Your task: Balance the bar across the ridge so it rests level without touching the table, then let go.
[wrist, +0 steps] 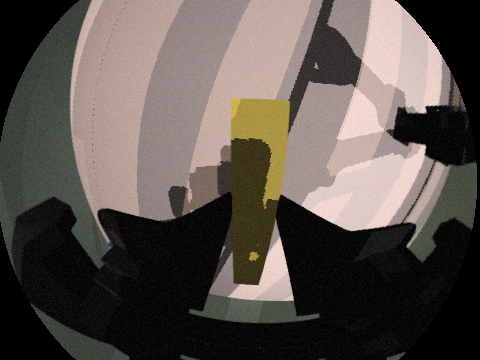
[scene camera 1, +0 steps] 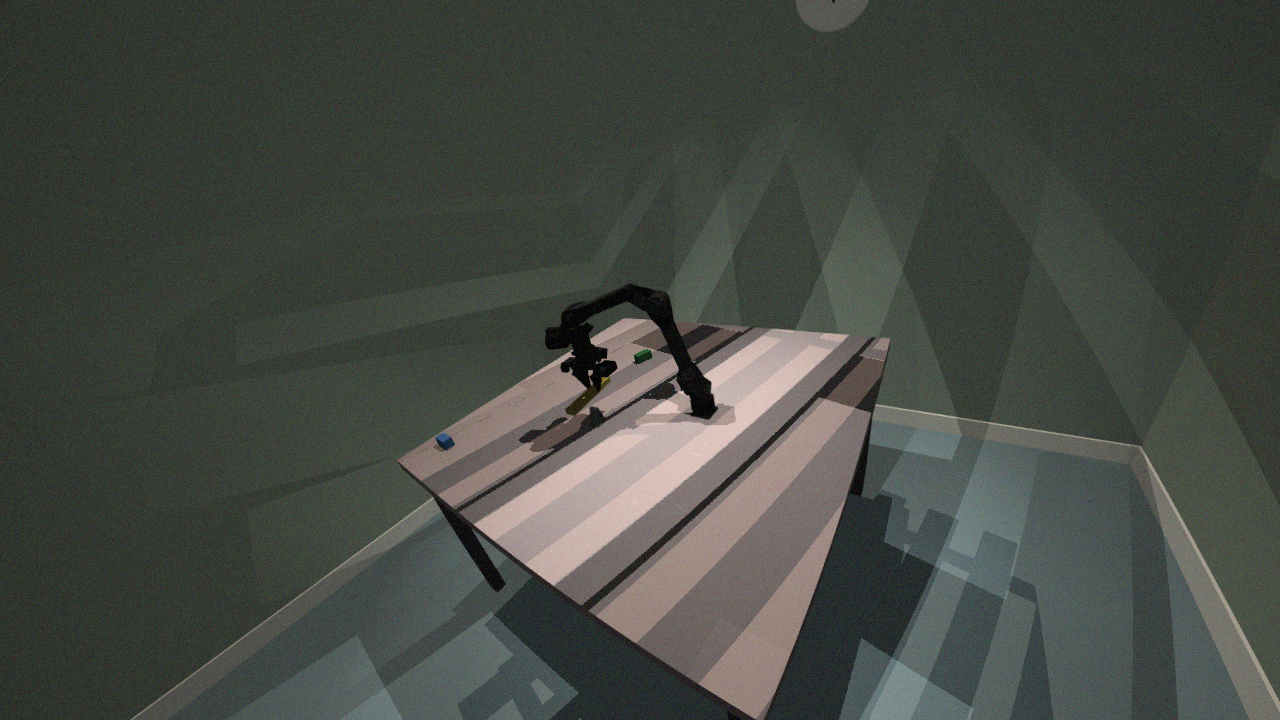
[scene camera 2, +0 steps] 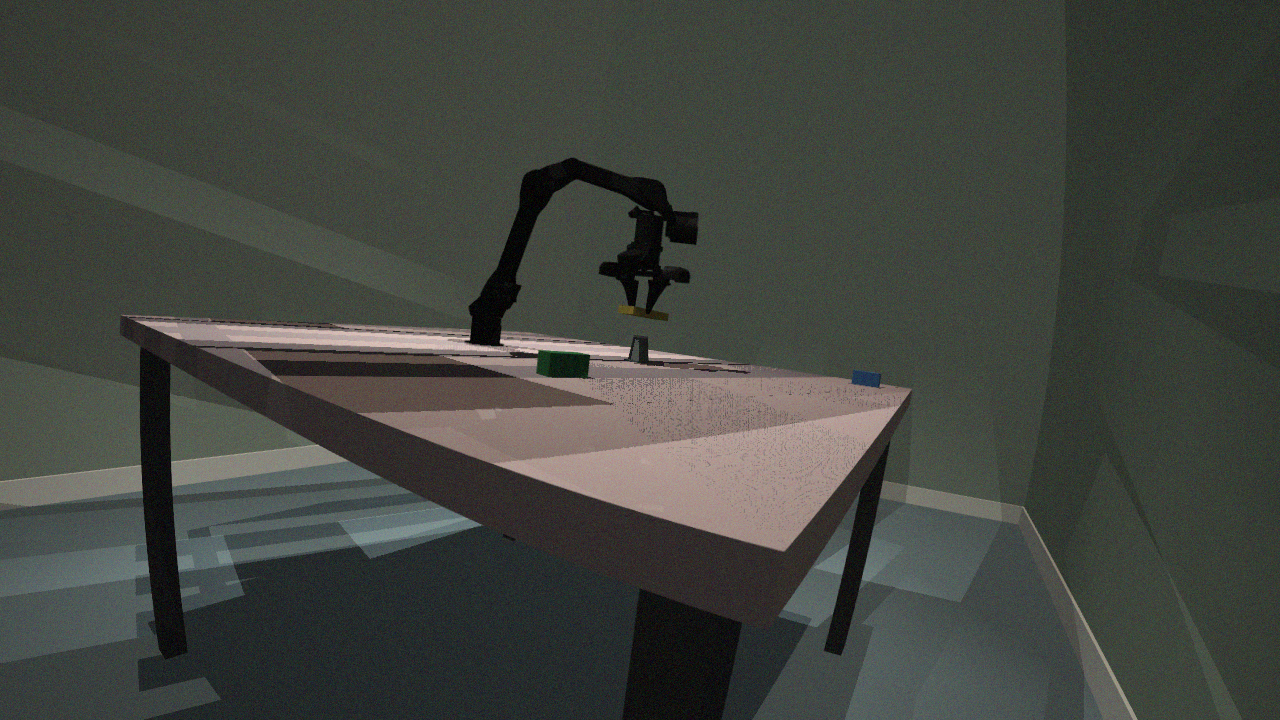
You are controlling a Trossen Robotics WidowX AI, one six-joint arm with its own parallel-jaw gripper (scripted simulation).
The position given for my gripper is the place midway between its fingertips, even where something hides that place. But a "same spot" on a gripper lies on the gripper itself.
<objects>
my gripper: wrist; scene camera 1; scene camera 2 639,313
same spot on my gripper: (scene camera 1: 581,374) = (wrist: 203,286)
</objects>
